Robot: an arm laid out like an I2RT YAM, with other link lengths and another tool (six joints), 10 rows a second.
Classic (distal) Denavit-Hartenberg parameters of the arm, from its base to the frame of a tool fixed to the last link. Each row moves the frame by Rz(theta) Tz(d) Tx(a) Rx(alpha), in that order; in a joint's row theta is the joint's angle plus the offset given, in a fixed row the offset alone. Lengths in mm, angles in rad.
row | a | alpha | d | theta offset
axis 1 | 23.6 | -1.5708 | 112.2 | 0
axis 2 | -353.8 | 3.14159 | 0 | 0
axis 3 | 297.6 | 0 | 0 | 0.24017
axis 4 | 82.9 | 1.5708 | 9 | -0.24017
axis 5 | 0 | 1.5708 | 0.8 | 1.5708
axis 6 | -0.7 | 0.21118 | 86.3 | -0.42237
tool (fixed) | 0 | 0 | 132.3 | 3.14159
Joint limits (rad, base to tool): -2.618..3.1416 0..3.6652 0..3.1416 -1.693..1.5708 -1.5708..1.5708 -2.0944..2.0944
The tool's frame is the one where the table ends.
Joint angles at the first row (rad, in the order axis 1, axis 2, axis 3, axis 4, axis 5, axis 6):
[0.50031 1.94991 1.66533 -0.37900 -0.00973 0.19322]
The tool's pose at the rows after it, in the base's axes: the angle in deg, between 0 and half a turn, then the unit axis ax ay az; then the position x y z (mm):
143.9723, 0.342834, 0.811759, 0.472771, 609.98, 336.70, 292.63
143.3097, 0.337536, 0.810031, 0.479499, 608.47, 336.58, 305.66
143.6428, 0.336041, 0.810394, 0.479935, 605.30, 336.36, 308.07
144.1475, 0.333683, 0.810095, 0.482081, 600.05, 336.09, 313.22
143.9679, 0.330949, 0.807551, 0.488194, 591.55, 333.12, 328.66
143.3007, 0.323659, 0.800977, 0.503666, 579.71, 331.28, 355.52
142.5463, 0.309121, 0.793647, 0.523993, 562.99, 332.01, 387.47
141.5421, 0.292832, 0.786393, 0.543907, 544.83, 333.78, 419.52
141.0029, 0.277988, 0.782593, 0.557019, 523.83, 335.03, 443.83
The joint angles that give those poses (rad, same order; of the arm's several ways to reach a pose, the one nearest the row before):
[0.50374 1.91063 1.66992 -0.38205 -0.01049 0.18597]
[0.50412 1.89841 1.68059 -0.38625 -0.01126 0.17872]
[0.50412 1.89117 1.68060 -0.39579 -0.01735 0.17796]
[0.50412 1.87819 1.68059 -0.40952 -0.02804 0.17796]
[0.50489 1.84805 1.68057 -0.42667 -0.03261 0.17796]
[0.50870 1.80494 1.68363 -0.43775 -0.03986 0.17758]
[0.51825 1.75421 1.68669 -0.44576 -0.05091 0.17148]
[0.53312 1.70576 1.69355 -0.45300 -0.05474 0.16347]
[0.55181 1.65770 1.69317 -0.46940 -0.05435 0.15545]

